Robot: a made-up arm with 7 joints. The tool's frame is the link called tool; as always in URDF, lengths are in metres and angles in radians. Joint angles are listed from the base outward.
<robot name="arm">
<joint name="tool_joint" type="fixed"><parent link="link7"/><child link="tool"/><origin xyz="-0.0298 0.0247 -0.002" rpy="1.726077 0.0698 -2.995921"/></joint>
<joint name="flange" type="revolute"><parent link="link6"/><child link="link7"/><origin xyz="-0.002 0.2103 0.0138" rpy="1.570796 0 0"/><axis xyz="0 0 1"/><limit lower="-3.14" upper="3.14"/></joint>
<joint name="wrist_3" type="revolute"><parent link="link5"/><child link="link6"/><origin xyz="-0.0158 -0.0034 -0.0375" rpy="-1.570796 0 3.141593"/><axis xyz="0 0 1"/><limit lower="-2.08" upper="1.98"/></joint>
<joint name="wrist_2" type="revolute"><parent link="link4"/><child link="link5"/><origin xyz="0.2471 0.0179 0.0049" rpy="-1.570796 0 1.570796"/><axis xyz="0 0 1"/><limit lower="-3.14" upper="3.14"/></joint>
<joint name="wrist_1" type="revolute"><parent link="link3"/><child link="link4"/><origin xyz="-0.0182 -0.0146 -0.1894" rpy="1.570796 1.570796 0"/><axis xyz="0 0 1"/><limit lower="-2.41" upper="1.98"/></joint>
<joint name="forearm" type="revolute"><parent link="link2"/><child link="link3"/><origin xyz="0.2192 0.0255 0.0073" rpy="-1.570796 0 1.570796"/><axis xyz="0 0 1"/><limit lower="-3.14" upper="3.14"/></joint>
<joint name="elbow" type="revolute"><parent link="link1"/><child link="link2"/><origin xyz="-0.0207 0.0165 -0.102" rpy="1.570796 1.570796 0"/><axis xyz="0 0 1"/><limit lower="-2.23" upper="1.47"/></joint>
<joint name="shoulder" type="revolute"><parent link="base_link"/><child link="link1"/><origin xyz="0.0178 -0.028 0.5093" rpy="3.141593 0 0"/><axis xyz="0 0 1"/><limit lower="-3.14" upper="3.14"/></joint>
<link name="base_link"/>
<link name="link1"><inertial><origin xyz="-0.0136 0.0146 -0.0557"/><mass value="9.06"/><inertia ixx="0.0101" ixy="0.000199" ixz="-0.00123" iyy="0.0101" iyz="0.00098" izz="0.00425"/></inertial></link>
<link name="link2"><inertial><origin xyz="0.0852 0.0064 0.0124"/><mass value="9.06"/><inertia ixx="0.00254" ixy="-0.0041" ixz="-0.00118" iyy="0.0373" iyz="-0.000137" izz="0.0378"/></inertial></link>
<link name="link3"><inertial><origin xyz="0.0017 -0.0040 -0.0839"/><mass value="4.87"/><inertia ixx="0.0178" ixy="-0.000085" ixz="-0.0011" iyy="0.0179" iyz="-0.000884" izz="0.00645"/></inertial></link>
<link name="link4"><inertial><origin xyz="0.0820 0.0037 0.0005"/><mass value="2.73"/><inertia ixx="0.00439" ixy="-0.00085" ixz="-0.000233" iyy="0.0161" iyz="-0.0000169" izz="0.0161"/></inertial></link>
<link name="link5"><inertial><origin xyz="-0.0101 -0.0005 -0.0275"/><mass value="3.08"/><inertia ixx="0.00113" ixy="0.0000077" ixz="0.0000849" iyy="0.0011" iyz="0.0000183" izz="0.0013"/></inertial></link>
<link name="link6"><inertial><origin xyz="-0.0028 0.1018 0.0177"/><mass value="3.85"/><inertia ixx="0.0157" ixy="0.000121" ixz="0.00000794" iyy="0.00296" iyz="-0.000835" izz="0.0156"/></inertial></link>
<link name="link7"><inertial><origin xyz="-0.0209 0.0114 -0.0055"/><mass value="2.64"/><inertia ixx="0.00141" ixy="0" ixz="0" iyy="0.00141" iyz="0" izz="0.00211"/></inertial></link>
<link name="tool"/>
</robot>
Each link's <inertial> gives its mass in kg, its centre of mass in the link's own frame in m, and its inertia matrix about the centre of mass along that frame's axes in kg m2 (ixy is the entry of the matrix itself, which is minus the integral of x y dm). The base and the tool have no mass. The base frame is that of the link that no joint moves.
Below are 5 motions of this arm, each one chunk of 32 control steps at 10 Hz.
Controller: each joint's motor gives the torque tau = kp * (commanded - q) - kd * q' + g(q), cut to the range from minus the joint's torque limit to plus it. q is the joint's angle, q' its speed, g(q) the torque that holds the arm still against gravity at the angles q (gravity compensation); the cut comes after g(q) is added. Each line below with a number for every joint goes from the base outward.
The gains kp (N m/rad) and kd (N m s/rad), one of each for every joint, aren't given. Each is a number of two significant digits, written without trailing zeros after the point. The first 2 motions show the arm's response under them.
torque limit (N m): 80 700 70 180 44 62 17
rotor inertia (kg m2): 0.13 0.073 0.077 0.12 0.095 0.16 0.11
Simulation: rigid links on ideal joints. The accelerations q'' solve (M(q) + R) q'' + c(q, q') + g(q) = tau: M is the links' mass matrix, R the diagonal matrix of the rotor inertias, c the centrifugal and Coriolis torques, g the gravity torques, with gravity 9.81 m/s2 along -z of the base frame. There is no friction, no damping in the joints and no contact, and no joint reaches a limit. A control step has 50 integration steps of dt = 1/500 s. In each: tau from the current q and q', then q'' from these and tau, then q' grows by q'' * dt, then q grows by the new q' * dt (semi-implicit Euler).
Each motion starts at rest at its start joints. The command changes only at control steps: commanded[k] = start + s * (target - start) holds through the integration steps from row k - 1 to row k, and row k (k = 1, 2, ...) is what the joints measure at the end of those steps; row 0 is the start. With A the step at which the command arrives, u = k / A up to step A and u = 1 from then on. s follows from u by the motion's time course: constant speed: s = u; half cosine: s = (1 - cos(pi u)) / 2; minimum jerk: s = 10 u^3 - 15 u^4 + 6 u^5; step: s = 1 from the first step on.
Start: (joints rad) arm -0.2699 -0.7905 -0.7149 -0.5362 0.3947 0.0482 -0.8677
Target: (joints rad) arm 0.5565 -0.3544 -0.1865 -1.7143 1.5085 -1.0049 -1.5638
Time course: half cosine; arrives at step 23
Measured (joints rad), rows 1 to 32:
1: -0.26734 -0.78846 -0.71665 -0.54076 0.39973 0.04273 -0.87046
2: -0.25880 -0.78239 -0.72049 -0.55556 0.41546 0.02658 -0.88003
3: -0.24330 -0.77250 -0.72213 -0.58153 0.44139 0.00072 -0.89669
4: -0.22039 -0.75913 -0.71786 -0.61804 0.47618 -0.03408 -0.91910
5: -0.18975 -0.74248 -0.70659 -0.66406 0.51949 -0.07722 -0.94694
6: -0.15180 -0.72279 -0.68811 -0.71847 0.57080 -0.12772 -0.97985
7: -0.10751 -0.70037 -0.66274 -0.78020 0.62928 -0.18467 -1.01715
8: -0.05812 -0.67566 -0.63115 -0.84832 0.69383 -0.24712 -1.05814
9: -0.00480 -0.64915 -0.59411 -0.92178 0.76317 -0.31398 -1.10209
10: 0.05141 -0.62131 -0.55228 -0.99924 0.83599 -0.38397 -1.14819
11: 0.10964 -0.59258 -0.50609 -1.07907 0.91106 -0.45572 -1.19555
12: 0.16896 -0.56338 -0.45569 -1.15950 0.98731 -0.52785 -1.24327
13: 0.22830 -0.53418 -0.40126 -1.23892 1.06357 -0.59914 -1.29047
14: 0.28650 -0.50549 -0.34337 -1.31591 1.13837 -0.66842 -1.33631
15: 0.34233 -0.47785 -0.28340 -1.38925 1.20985 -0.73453 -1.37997
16: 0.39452 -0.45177 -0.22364 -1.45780 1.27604 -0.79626 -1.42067
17: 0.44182 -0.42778 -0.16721 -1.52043 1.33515 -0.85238 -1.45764
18: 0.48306 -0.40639 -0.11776 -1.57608 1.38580 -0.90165 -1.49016
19: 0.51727 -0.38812 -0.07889 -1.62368 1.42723 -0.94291 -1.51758
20: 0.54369 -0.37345 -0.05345 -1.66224 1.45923 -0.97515 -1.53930
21: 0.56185 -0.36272 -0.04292 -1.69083 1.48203 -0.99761 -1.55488
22: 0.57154 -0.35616 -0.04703 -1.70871 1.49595 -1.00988 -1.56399
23: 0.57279 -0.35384 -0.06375 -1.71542 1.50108 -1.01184 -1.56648
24: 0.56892 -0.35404 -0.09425 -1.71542 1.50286 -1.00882 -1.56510
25: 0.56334 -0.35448 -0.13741 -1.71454 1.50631 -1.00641 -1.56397
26: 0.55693 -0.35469 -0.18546 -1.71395 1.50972 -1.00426 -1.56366
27: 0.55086 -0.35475 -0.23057 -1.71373 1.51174 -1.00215 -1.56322
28: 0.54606 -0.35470 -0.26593 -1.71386 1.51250 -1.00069 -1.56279
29: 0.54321 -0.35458 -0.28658 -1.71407 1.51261 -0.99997 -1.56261
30: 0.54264 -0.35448 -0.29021 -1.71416 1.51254 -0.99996 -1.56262
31: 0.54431 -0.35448 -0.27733 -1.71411 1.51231 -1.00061 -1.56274
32: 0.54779 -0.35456 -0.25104 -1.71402 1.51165 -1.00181 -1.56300
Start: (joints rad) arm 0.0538 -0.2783 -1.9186 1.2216 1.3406 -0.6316 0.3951
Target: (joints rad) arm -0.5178 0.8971 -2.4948 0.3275 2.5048 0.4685 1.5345
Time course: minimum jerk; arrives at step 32
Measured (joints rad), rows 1 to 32:
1: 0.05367 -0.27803 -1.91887 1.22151 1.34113 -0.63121 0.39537
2: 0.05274 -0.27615 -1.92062 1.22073 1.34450 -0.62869 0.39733
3: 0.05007 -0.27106 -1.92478 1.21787 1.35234 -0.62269 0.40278
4: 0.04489 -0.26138 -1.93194 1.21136 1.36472 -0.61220 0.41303
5: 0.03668 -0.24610 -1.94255 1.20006 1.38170 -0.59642 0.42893
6: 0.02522 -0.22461 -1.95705 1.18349 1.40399 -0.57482 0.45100
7: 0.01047 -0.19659 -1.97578 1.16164 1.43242 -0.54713 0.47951
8: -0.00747 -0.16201 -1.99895 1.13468 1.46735 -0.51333 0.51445
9: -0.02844 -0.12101 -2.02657 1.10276 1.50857 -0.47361 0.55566
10: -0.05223 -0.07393 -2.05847 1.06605 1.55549 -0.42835 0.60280
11: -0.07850 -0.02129 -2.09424 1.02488 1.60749 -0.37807 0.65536
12: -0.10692 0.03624 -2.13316 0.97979 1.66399 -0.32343 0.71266
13: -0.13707 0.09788 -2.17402 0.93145 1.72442 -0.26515 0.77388
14: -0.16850 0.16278 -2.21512 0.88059 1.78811 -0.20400 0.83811
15: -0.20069 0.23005 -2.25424 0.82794 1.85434 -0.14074 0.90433
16: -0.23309 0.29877 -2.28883 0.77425 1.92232 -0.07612 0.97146
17: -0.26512 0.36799 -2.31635 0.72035 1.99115 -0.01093 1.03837
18: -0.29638 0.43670 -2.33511 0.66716 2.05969 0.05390 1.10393
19: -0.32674 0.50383 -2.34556 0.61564 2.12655 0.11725 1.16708
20: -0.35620 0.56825 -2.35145 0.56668 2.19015 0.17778 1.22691
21: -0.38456 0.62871 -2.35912 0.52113 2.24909 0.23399 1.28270
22: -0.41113 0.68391 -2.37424 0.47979 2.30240 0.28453 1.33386
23: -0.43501 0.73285 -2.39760 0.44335 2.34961 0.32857 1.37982
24: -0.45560 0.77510 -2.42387 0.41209 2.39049 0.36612 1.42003
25: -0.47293 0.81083 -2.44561 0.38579 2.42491 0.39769 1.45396
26: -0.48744 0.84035 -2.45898 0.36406 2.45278 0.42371 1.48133
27: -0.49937 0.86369 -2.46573 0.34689 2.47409 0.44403 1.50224
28: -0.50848 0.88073 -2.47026 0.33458 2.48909 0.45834 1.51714
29: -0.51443 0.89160 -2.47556 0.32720 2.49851 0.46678 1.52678
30: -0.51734 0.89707 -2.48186 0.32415 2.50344 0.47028 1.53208
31: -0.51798 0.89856 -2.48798 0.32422 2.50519 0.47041 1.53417
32: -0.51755 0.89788 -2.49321 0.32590 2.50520 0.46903 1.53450
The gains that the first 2 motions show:
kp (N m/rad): 280 1200 30 240 39 150 41
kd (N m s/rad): 12 69 1.2 14 1.7 4.4 1.7
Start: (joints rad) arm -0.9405 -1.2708 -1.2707 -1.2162 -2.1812 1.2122 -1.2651
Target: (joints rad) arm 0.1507 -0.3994 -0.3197 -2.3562 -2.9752 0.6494 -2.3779
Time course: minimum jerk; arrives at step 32
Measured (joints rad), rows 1 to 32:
1: -0.94036 -1.27059 -1.27049 -1.21652 -2.18139 1.21196 -1.26540
2: -0.93928 -1.26916 -1.26920 -1.21868 -2.18281 1.21051 -1.26750
3: -0.93572 -1.26532 -1.26618 -1.22439 -2.18709 1.20730 -1.27312
4: -0.92791 -1.25808 -1.26110 -1.23474 -2.19536 1.20184 -1.28335
5: -0.91439 -1.24666 -1.25345 -1.25029 -2.20778 1.19365 -1.29898
6: -0.89424 -1.23058 -1.24230 -1.27135 -2.22418 1.18240 -1.32060
7: -0.86716 -1.20959 -1.22633 -1.29823 -2.24455 1.16798 -1.34849
8: -0.83337 -1.18370 -1.20415 -1.33117 -2.26899 1.15041 -1.38266
9: -0.79338 -1.15307 -1.17468 -1.37029 -2.29752 1.12983 -1.42292
10: -0.74777 -1.11800 -1.13748 -1.41542 -2.32989 1.10643 -1.46891
11: -0.69700 -1.07886 -1.09281 -1.46609 -2.36572 1.08047 -1.52011
12: -0.64151 -1.03612 -1.04138 -1.52155 -2.40450 1.05228 -1.57584
13: -0.58186 -0.99033 -0.98404 -1.58089 -2.44565 1.02222 -1.63536
14: -0.51892 -0.94211 -0.92156 -1.64323 -2.48857 0.99074 -1.69778
15: -0.45384 -0.89221 -0.85470 -1.70772 -2.53268 0.95832 -1.76216
16: -0.38778 -0.84142 -0.78455 -1.77356 -2.57738 0.92553 -1.82749
17: -0.32180 -0.79052 -0.71272 -1.83985 -2.62206 0.89292 -1.89273
18: -0.25698 -0.74028 -0.64132 -1.90557 -2.66611 0.86099 -1.95687
19: -0.19448 -0.69148 -0.57277 -1.96973 -2.70894 0.83023 -2.01892
20: -0.13551 -0.64486 -0.50977 -2.03141 -2.75003 0.80108 -2.07793
21: -0.08112 -0.60115 -0.45506 -2.08969 -2.78893 0.77394 -2.13300
22: -0.03215 -0.56097 -0.41090 -2.14360 -2.82524 0.74909 -2.18335
23: 0.01079 -0.52485 -0.37845 -2.19219 -2.85853 0.72674 -2.22832
24: 0.04741 -0.49321 -0.35725 -2.23464 -2.88833 0.70709 -2.26741
25: 0.07773 -0.46632 -0.34505 -2.27044 -2.91414 0.69032 -2.30030
26: 0.10205 -0.44433 -0.33835 -2.29944 -2.93541 0.67662 -2.32689
27: 0.12084 -0.42721 -0.33339 -2.32181 -2.95177 0.66605 -2.34731
28: 0.13465 -0.41473 -0.32752 -2.33798 -2.96315 0.65852 -2.36194
29: 0.14403 -0.40648 -0.31998 -2.34858 -2.96992 0.65371 -2.37137
30: 0.14958 -0.40182 -0.31199 -2.35445 -2.97296 0.65114 -2.37644
31: 0.15205 -0.39986 -0.30593 -2.35670 -2.97356 0.65013 -2.37827
32: 0.15249 -0.39946 -0.30406 -2.35680 -2.97325 0.64983 -2.37832

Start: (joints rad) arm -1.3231 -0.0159 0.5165 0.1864 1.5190 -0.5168 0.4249
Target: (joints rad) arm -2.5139 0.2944 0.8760 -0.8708 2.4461 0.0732 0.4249
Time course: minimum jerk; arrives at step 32
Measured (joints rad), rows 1 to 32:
1: -1.32343 -0.01581 0.51669 0.18616 1.51929 -0.51659 0.42489
2: -1.32563 -0.01523 0.51789 0.18450 1.52122 -0.51527 0.42486
3: -1.33130 -0.01372 0.52060 0.18003 1.52621 -0.51202 0.42482
4: -1.34172 -0.01099 0.52483 0.17152 1.53509 -0.50633 0.42477
5: -1.35785 -0.00679 0.53042 0.15800 1.54833 -0.49781 0.42473
6: -1.38032 -0.00100 0.53741 0.13882 1.56629 -0.48620 0.42472
7: -1.40946 0.00650 0.54604 0.11366 1.58924 -0.47136 0.42472
8: -1.44532 0.01574 0.55669 0.08246 1.61732 -0.45324 0.42473
9: -1.48773 0.02671 0.56958 0.04542 1.65049 -0.43193 0.42473
10: -1.53630 0.03934 0.58469 0.00287 1.68846 -0.40761 0.42472
11: -1.59049 0.05347 0.60182 -0.04475 1.73077 -0.38057 0.42471
12: -1.64958 0.06888 0.62068 -0.09684 1.77680 -0.35109 0.42470
13: -1.71273 0.08531 0.64095 -0.15270 1.82589 -0.31955 0.42469
14: -1.77900 0.10250 0.66228 -0.21151 1.87738 -0.28637 0.42469
15: -1.84742 0.12017 0.68427 -0.27235 1.93052 -0.25208 0.42471
16: -1.91697 0.13807 0.70657 -0.33432 1.98451 -0.21724 0.42474
17: -1.98661 0.15597 0.72883 -0.39649 2.03855 -0.18243 0.42479
18: -2.05527 0.17359 0.75068 -0.45791 2.09179 -0.14821 0.42485
19: -2.12189 0.19069 0.77172 -0.51766 2.14342 -0.11514 0.42493
20: -2.18546 0.20700 0.79155 -0.57482 2.19268 -0.08371 0.42502
21: -2.24499 0.22230 0.80974 -0.62850 2.23883 -0.05437 0.42511
22: -2.29964 0.23636 0.82589 -0.67790 2.28120 -0.02756 0.42519
23: -2.34868 0.24901 0.83968 -0.72232 2.31923 -0.00360 0.42526
24: -2.39151 0.26010 0.85093 -0.76120 2.35244 0.01721 0.42530
25: -2.42776 0.26954 0.85959 -0.79414 2.38050 0.03468 0.42532
26: -2.45723 0.27729 0.86581 -0.82095 2.40327 0.04874 0.42531
27: -2.47998 0.28337 0.86986 -0.84165 2.42077 0.05942 0.42529
28: -2.49631 0.28785 0.87219 -0.85649 2.43325 0.06688 0.42524
29: -2.50683 0.29089 0.87327 -0.86598 2.44120 0.07146 0.42519
30: -2.51245 0.29271 0.87363 -0.87093 2.44534 0.07363 0.42512
31: -2.51440 0.29364 0.87376 -0.87239 2.44667 0.07405 0.42504
32: -2.51431 0.29407 0.87406 -0.87178 2.44644 0.07356 0.42494

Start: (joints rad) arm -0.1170 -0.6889 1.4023 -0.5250 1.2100 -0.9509 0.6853
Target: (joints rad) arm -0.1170 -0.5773 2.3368 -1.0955 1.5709 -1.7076 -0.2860
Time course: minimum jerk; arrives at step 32
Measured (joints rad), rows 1 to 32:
1: -0.11705 -0.68889 1.40232 -0.52513 1.21012 -0.95112 0.68504
2: -0.11735 -0.68882 1.40259 -0.52600 1.21086 -0.95261 0.68325
3: -0.11792 -0.68856 1.40405 -0.52841 1.21261 -0.95646 0.67840
4: -0.11853 -0.68795 1.40822 -0.53309 1.21560 -0.96345 0.66950
5: -0.11893 -0.68680 1.41684 -0.54058 1.22009 -0.97423 0.65591
6: -0.11895 -0.68497 1.43137 -0.55123 1.22630 -0.98922 0.63713
7: -0.11862 -0.68239 1.45267 -0.56516 1.23451 -1.00862 0.61290
8: -0.11808 -0.67904 1.48089 -0.58233 1.24489 -1.03238 0.58318
9: -0.11747 -0.67498 1.51558 -0.60258 1.25747 -1.06033 0.54811
10: -0.11693 -0.67027 1.55592 -0.62574 1.27213 -1.09216 0.50801
11: -0.11646 -0.66501 1.60097 -0.65155 1.28860 -1.12748 0.46334
12: -0.11606 -0.65928 1.64982 -0.67974 1.30652 -1.16580 0.41470
13: -0.11569 -0.65316 1.70170 -0.70995 1.32556 -1.20659 0.36278
14: -0.11536 -0.64673 1.75597 -0.74176 1.34542 -1.24925 0.30835
15: -0.11510 -0.64009 1.81208 -0.77465 1.36587 -1.29315 0.25222
16: -0.11495 -0.63333 1.86946 -0.80808 1.38673 -1.33761 0.19527
17: -0.11492 -0.62657 1.92744 -0.84148 1.40777 -1.38195 0.13838
18: -0.11503 -0.61994 1.98519 -0.87433 1.42872 -1.42550 0.08242
19: -0.11522 -0.61354 2.04171 -0.90613 1.44922 -1.46757 0.02826
20: -0.11548 -0.60747 2.09582 -0.93641 1.46888 -1.50754 -0.02326
21: -0.11576 -0.60185 2.14632 -0.96476 1.48733 -1.54479 -0.07139
22: -0.11602 -0.59673 2.19207 -0.99081 1.50423 -1.57880 -0.11543
23: -0.11625 -0.59218 2.23217 -1.01422 1.51934 -1.60911 -0.15483
24: -0.11643 -0.58824 2.26604 -1.03475 1.53248 -1.63538 -0.18913
25: -0.11656 -0.58492 2.29346 -1.05222 1.54353 -1.65741 -0.21804
26: -0.11666 -0.58223 2.31458 -1.06652 1.55247 -1.67512 -0.24145
27: -0.11673 -0.58015 2.32980 -1.07767 1.55934 -1.68860 -0.25943
28: -0.11679 -0.57866 2.33972 -1.08579 1.56430 -1.69810 -0.27225
29: -0.11685 -0.57771 2.34503 -1.09115 1.56756 -1.70405 -0.28044
30: -0.11690 -0.57721 2.34648 -1.09415 1.56944 -1.70705 -0.28475
31: -0.11695 -0.57707 2.34491 -1.09536 1.57032 -1.70794 -0.28621
32: -0.11699 -0.57714 2.34127 -1.09554 1.57069 -1.70776 -0.28616

